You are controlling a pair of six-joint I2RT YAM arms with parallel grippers.
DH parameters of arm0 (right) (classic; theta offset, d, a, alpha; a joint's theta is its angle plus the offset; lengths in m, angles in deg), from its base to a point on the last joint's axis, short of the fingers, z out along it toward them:
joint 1: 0 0.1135 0.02 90
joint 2: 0 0 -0.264 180
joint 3: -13.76 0 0.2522 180
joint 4: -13.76 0 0.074 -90
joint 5: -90 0 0 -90
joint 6: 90 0.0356 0 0
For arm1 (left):
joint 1: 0 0.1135 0.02 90
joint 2: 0 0 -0.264 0
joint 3: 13.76 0 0.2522 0
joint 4: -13.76 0 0.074 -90
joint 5: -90 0 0 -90
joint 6: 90 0.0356 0 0
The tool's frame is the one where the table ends.
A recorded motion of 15 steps. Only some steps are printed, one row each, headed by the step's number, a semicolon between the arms.
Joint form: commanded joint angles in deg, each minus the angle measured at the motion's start. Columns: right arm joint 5, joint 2, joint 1, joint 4, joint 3, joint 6; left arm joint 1, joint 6, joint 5, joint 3, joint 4, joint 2.
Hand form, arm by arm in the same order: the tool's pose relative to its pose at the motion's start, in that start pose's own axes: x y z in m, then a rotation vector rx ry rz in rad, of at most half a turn. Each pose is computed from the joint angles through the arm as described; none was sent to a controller.
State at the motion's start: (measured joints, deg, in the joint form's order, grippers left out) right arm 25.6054 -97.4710 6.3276 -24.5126 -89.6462 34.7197; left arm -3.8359 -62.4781 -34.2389 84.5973 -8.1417 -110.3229
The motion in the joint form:
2: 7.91 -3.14 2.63 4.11 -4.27 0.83; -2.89 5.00 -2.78 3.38 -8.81 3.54
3: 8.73 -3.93 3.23 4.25 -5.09 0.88; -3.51 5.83 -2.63 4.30 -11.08 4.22
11: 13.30 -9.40 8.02 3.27 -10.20 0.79; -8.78 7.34 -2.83 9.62 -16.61 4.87
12: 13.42 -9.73 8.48 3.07 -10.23 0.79; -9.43 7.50 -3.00 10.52 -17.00 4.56
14: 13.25 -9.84 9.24 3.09 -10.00 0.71; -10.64 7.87 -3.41 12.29 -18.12 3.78
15: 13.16 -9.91 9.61 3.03 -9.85 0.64; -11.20 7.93 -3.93 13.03 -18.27 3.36
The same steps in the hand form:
2: -0.0047 0.0254 0.0156 -0.1848 0.0464 -0.0505; 0.0237 -0.0337 -0.0128 0.0073 0.0997 0.0914
3: -0.0041 0.0289 0.0200 -0.2037 0.0603 -0.0561; 0.0287 -0.0404 -0.0160 -0.0004 0.1116 0.1044
11: 0.0108 0.0523 0.0541 -0.3014 0.1846 -0.0844; 0.0597 -0.0773 -0.0128 0.0212 0.1920 0.1775
12: 0.0138 0.0533 0.0572 -0.3028 0.1978 -0.0837; 0.0629 -0.0816 -0.0109 0.0272 0.2031 0.1873
14: 0.0184 0.0561 0.0601 -0.3048 0.2092 -0.0881; 0.0690 -0.0883 -0.0065 0.0327 0.2287 0.2019
15: 0.0210 0.0571 0.0617 -0.3046 0.2161 -0.0898; 0.0718 -0.0914 -0.0040 0.0409 0.2440 0.2085

